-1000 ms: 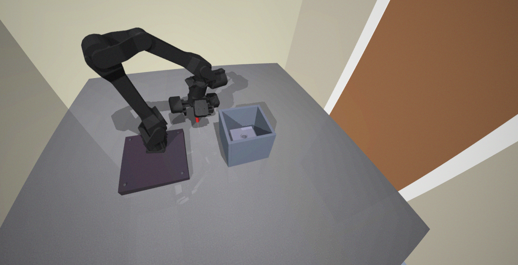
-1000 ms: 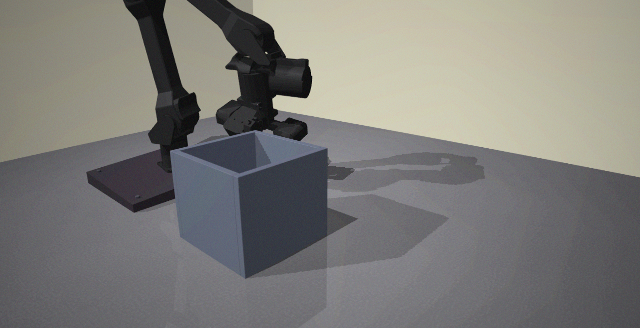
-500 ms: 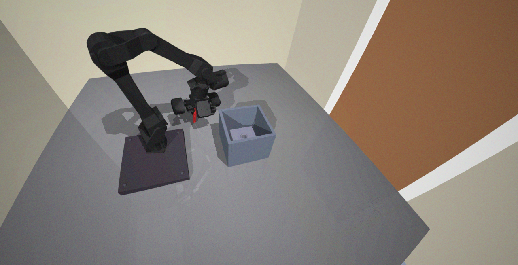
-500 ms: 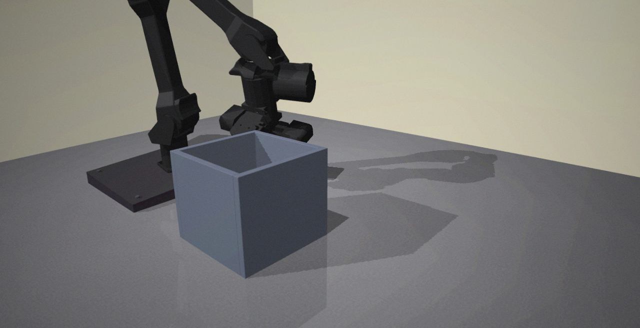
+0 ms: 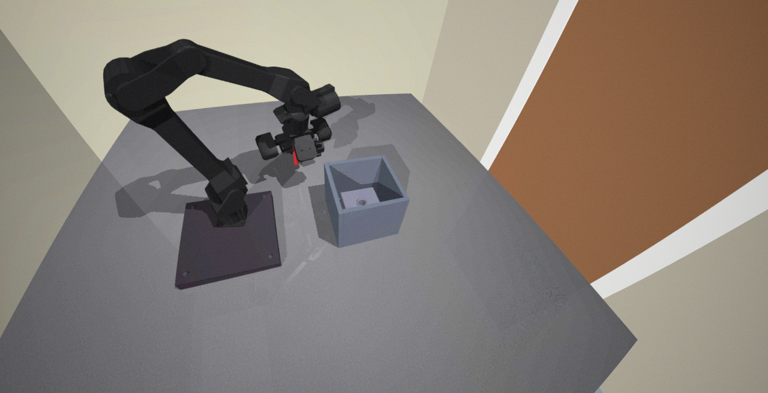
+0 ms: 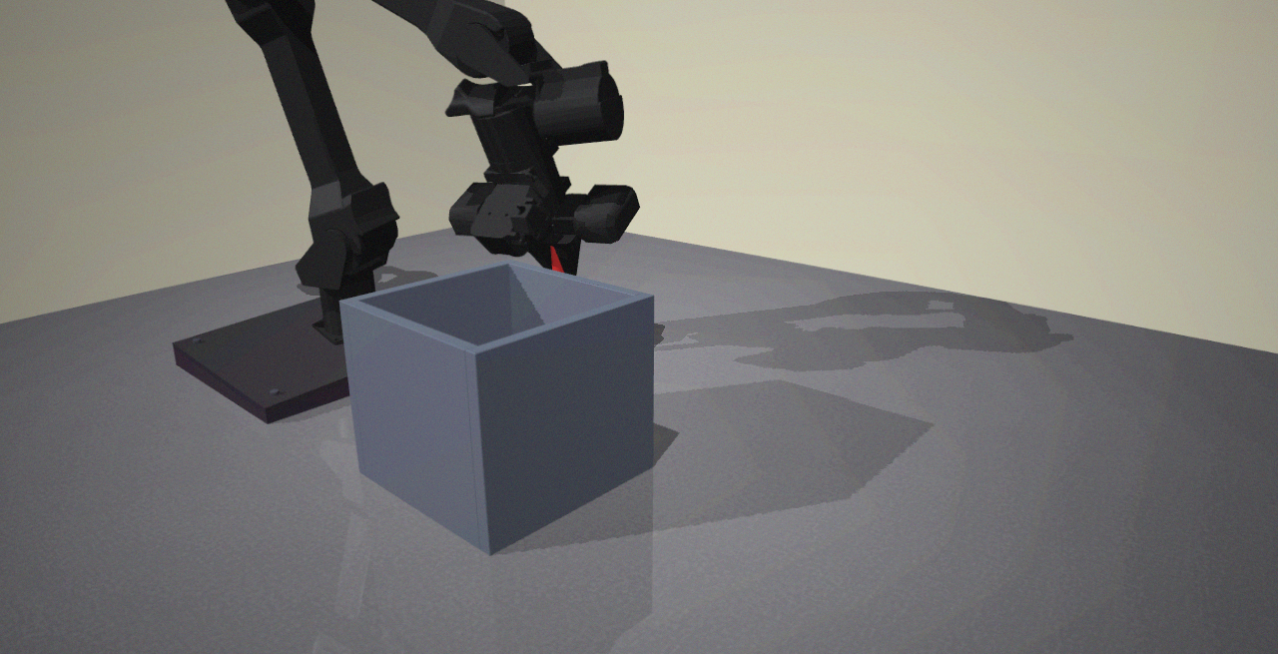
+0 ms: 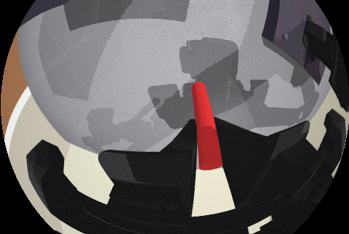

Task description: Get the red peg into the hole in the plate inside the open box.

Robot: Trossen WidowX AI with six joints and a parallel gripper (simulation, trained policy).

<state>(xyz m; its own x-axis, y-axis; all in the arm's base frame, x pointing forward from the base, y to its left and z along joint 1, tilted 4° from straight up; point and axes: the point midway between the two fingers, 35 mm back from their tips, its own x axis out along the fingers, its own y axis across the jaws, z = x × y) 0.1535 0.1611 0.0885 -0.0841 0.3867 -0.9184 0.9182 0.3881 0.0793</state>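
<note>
My gripper tip is now 17 cm short of the pale plate, 18 cm to the left of it and 4 cm above it. From my gripper tip the other things lie so: red peg: 1 cm to the right.
</note>
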